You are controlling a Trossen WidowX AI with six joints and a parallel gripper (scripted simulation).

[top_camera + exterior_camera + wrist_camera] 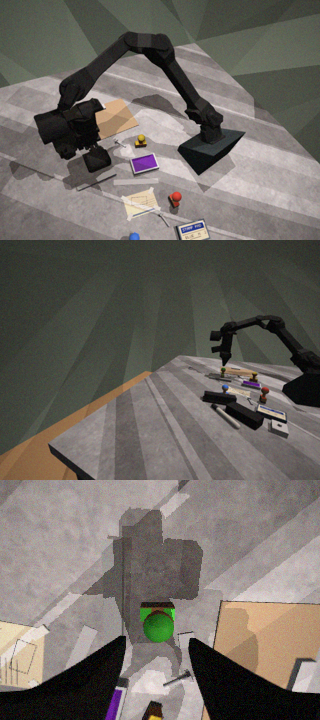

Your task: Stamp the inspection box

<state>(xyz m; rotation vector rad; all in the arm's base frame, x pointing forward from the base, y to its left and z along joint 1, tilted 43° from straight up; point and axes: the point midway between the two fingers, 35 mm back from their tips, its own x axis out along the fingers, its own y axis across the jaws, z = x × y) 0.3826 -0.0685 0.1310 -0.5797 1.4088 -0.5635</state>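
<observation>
Right now my gripper tip is 70 mm above the green stamp. Round my gripper tip: thin dark rod: 10 mm ahead, 50 mm to the left, 80 mm below; then yellow stamp: 180 mm behind, 70 mm below; then purple ink pad: 150 mm behind, 70 mm to the left, 80 mm below.
</observation>
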